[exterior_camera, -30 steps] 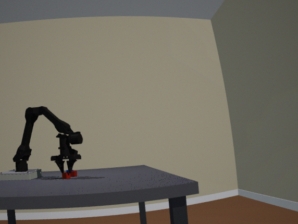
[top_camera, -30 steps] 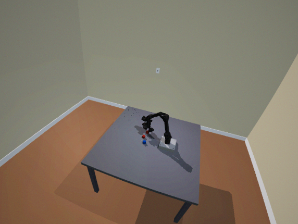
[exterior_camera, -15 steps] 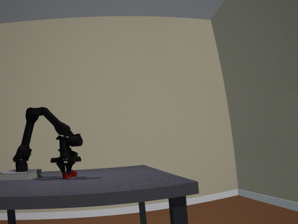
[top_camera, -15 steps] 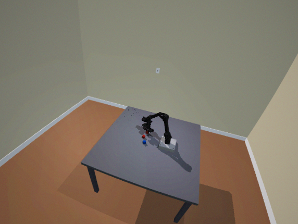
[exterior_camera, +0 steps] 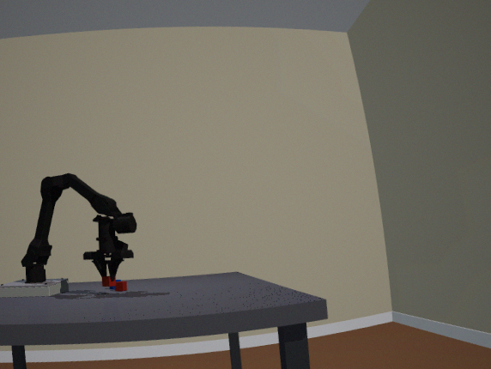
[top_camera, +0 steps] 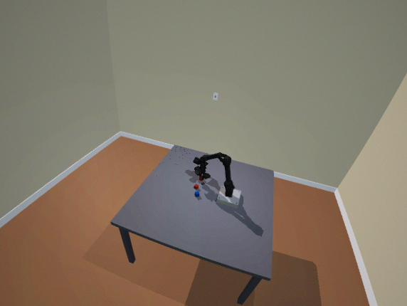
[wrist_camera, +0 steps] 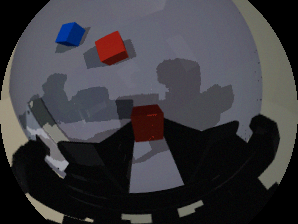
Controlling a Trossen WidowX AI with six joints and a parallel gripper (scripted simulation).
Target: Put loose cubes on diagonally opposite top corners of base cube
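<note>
The blue base cube is 200 mm to the left of my gripper tip and 30 mm below it.
</note>
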